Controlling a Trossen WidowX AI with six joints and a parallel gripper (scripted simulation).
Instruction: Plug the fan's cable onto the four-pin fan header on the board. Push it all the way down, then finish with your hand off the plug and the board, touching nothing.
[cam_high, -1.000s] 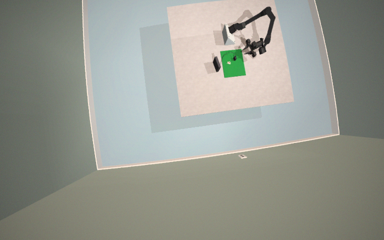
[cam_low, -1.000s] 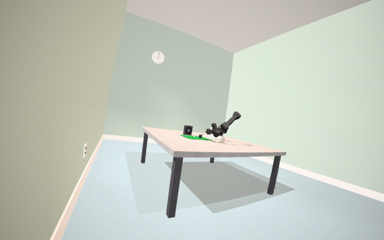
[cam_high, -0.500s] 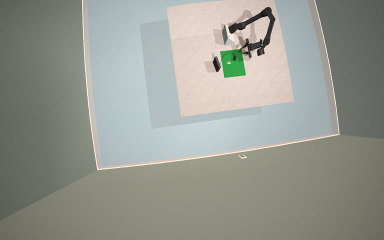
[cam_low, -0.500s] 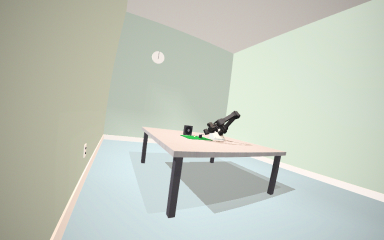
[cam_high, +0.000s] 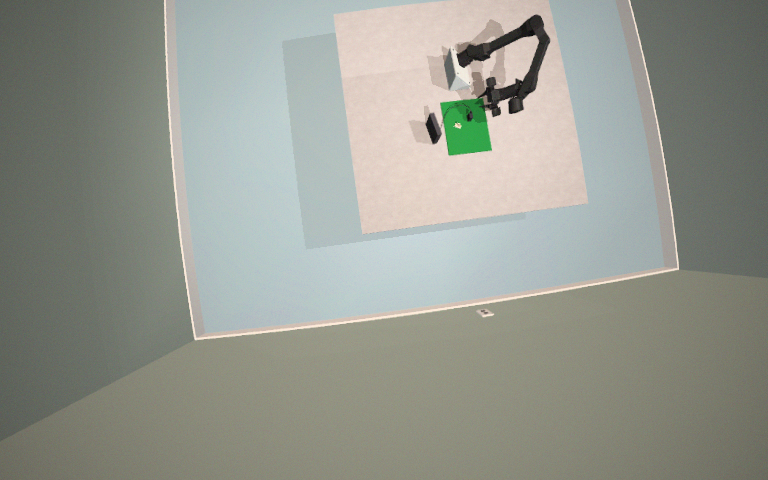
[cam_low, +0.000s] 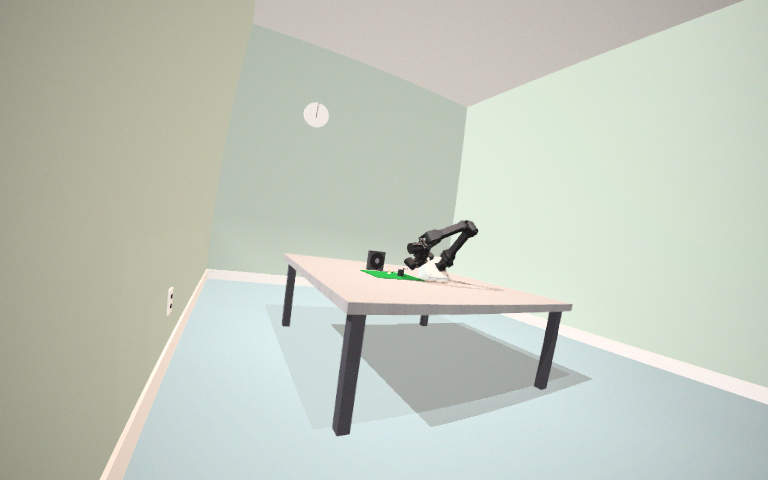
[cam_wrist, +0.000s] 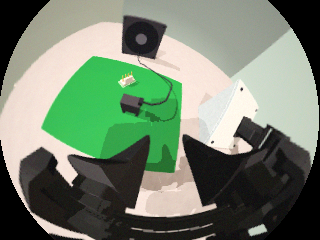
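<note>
Now: gripper tip 5 cm short of the dark plug, 5 cm to the left of it and 4 cm above it. The rest, counted from my gripper tip: black fan: 8 cm ahead, 27 cm to the right; then green board: 9 cm ahead, 8 cm to the right, 7 cm below; then pale fan header: 8 cm ahead, 13 cm to the right, 6 cm below.
</note>
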